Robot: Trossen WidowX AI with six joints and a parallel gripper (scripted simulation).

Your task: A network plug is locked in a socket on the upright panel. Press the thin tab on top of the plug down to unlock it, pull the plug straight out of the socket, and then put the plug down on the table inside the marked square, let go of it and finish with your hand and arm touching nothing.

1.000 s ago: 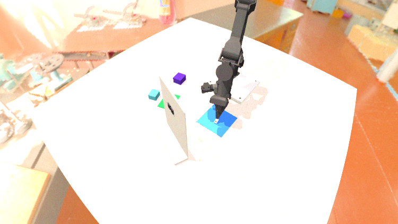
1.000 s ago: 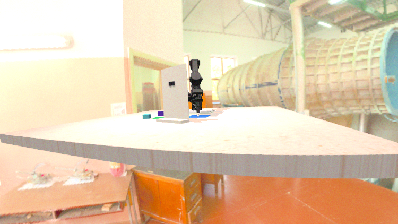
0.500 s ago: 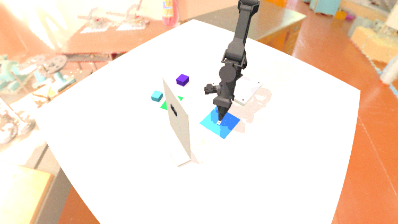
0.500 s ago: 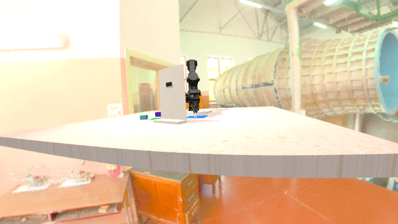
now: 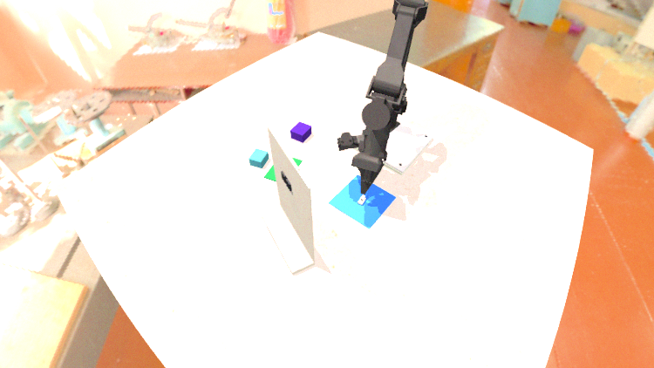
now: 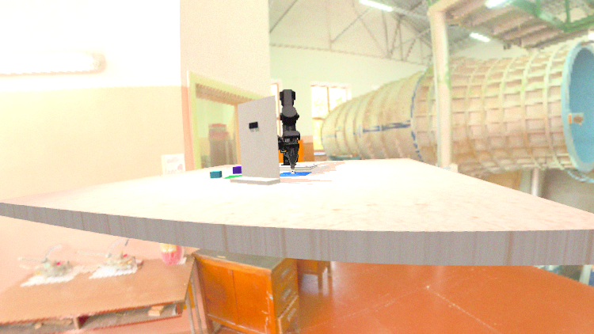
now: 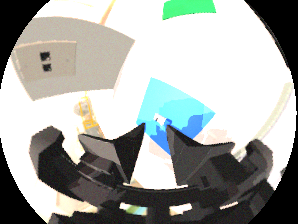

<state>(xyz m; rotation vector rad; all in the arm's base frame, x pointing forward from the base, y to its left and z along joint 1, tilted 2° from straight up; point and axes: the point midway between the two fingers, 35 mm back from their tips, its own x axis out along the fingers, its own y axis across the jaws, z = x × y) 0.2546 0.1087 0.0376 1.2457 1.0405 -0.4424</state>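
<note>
Now: gripper tip 3 cm above the blue marked square. Also, from my gripper tip: upright panel: 18 cm ahead, 6 cm to the right, 8 cm above.
</note>
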